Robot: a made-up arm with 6 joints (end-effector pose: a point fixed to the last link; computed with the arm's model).
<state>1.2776 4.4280 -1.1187 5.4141 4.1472 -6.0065</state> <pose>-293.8 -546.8 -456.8 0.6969 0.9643 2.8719</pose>
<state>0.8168 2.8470 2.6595 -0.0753 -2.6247 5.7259</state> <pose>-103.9 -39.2 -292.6 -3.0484 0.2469 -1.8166</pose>
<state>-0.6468 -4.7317 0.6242 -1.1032 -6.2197 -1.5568</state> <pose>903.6 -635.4 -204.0 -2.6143 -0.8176 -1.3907</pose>
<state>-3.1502 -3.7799 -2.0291 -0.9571 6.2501 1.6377</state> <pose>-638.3 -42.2 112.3 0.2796 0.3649 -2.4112</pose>
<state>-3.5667 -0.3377 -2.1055 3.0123 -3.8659 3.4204</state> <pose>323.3 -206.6 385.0 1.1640 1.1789 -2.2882</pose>
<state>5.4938 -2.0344 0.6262 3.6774 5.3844 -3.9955</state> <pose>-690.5 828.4 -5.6 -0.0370 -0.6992 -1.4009</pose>
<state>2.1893 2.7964 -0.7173 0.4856 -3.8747 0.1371</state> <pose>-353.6 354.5 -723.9 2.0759 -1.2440 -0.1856</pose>
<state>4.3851 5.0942 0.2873 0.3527 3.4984 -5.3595</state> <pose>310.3 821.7 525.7 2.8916 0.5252 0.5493</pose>
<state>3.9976 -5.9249 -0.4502 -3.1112 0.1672 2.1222</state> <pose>-65.3 -142.1 1273.7 0.2206 -0.1370 2.9936</pose>
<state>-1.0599 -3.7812 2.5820 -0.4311 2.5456 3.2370</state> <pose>51.1 -58.9 -212.7 -1.2176 -1.0415 3.1038</pose>
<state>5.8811 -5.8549 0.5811 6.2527 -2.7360 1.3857</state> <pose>500.5 -163.0 910.8 -1.7287 -0.1570 1.1814</pose>
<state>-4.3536 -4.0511 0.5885 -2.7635 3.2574 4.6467</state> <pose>-254.6 537.6 -594.4 -0.4077 -0.1430 3.0792</pose>
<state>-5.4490 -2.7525 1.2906 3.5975 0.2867 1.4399</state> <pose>-564.8 -579.4 -444.9 1.7277 -0.3238 -0.6607</pose>
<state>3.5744 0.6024 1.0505 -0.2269 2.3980 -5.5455</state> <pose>-636.1 -322.3 525.7 -2.2884 -0.4326 -0.5962</pose>
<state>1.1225 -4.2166 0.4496 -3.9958 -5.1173 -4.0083</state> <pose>278.3 876.5 -551.1 -1.5357 0.2465 0.3266</pose>
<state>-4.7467 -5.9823 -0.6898 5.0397 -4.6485 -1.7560</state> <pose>73.0 54.3 1143.3 -1.5071 0.1824 -1.2660</pose>
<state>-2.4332 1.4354 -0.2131 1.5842 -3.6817 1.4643</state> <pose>-654.7 -702.1 316.7 2.3582 -1.1547 0.9698</pose>
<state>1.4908 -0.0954 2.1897 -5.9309 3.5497 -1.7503</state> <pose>-7.2 256.6 614.8 0.5560 0.4026 -0.4213</pose>
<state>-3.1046 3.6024 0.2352 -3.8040 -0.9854 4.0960</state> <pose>675.1 43.2 -802.9 -1.5758 -1.0217 -0.9913</pose>
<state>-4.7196 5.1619 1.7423 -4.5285 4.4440 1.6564</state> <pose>69.2 -312.0 715.6 -1.9485 -0.5298 -1.3916</pose>
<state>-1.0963 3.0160 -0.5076 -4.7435 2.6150 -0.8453</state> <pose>223.0 -202.5 -797.2 0.7996 0.1638 2.6947</pose>
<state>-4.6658 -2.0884 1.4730 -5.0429 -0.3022 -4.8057</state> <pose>31.4 -888.6 254.0 -0.5768 0.5286 -2.0153</pose>
